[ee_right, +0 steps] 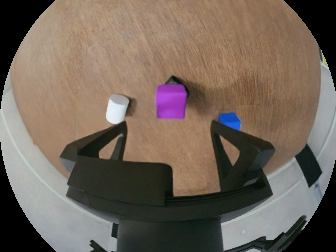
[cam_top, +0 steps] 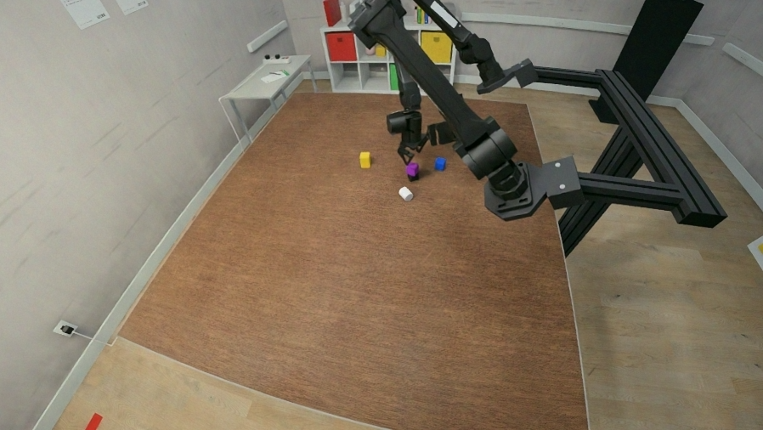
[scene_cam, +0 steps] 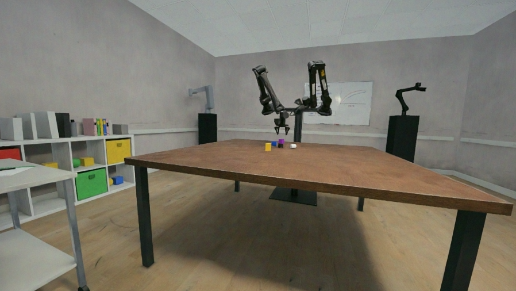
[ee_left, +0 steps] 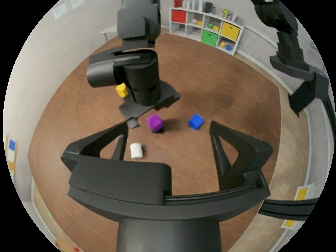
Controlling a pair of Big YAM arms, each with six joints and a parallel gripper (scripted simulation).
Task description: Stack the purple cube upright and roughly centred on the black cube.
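Now: right hand 7 cm above the purple cube. Round my right hand: yellow cube: 23 cm ahead, 10 cm below, 7 cm to the right; then black cube: 11 cm below, 1 cm to the right; then blue cube: 11 cm below, 11 cm behind, 10 cm to the right.
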